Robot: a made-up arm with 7 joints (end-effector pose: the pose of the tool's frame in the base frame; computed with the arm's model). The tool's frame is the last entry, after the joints.
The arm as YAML. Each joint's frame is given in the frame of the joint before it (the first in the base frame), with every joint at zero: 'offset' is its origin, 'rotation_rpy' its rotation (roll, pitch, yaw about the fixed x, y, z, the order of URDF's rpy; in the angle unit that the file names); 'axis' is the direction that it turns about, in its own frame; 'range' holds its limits. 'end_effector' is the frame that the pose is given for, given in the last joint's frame.
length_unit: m
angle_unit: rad
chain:
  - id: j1
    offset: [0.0, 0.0, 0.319]
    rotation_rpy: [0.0, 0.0, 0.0]
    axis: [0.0, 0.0, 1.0]
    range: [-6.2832, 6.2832]
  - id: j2
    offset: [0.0, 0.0, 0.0]
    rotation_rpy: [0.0, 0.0, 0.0]
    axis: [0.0, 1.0, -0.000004]
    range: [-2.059, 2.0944]
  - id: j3
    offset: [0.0, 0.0, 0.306]
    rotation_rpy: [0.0, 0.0, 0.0]
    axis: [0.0, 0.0, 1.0]
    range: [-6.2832, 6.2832]
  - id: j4
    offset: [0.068, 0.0, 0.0]
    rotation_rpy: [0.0, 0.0, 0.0]
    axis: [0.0, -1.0, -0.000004]
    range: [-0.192, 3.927]
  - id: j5
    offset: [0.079, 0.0, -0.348]
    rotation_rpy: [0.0, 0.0, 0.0]
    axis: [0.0, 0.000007, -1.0]
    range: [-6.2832, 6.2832]
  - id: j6
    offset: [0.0, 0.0, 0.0]
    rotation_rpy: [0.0, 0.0, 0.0]
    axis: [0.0, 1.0, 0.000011]
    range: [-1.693, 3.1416]
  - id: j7
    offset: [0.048, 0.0, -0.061]
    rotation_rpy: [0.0, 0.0, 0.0]
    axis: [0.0, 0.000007, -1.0]
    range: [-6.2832, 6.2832]
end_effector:
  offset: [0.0, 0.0, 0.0]
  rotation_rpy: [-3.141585, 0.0, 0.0]
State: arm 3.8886 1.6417 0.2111 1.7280 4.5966 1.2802 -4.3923
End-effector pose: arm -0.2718 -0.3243 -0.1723 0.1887 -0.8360 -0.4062 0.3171
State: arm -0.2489 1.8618 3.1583 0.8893 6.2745 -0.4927 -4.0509
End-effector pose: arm 0.2957 -0.0837 0.7039 0.0516 0.0071 0.8326 0.5515
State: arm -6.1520 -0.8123 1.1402 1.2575 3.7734 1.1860 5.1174
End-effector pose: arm -0.1057 0.4321 0.6791 -0.1586 0.0186 -0.0032 0.9872
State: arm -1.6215 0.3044 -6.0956 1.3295 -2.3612 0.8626 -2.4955
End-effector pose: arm 0.0546 -0.5627 0.4492 -0.0745 -0.6675 0.6998 0.2434
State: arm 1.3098 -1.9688 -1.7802 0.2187 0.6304 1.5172 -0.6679
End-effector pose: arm 0.2012 0.0215 0.3442 -0.0950 -0.3274 0.1316 0.9308
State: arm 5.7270 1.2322 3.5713 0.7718 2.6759 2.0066 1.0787
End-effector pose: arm -0.0992 -0.1846 0.7213 -0.0122 0.5596 -0.7507 0.3510
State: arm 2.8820 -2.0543 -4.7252 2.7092 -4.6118 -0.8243 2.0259
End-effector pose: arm 0.5593 -0.3045 0.0832 -0.1654 0.5324 -0.6700 0.4901
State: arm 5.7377 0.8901 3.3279 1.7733 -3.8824 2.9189 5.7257
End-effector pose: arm 0.0969 -0.1784 0.8764 0.8914 -0.3240 0.3140 0.0430
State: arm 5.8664 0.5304 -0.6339 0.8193 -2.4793 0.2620 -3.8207
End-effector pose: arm 0.2056 -0.3413 0.1971 0.8384 -0.4069 0.1448 0.3326
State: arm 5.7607 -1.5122 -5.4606 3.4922 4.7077 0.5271 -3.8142
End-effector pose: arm -0.6441 0.2507 0.2475 0.4290 -0.4580 -0.4794 0.6135
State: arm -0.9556 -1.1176 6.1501 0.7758 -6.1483 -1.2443 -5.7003
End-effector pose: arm -0.0457 -0.0445 0.7556 -0.0867 -0.0878 0.9738 0.1912
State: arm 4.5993 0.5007 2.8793 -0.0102 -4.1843 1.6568 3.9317
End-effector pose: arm 0.0144 0.2024 0.3323 -0.3123 -0.4437 -0.1617 0.8243
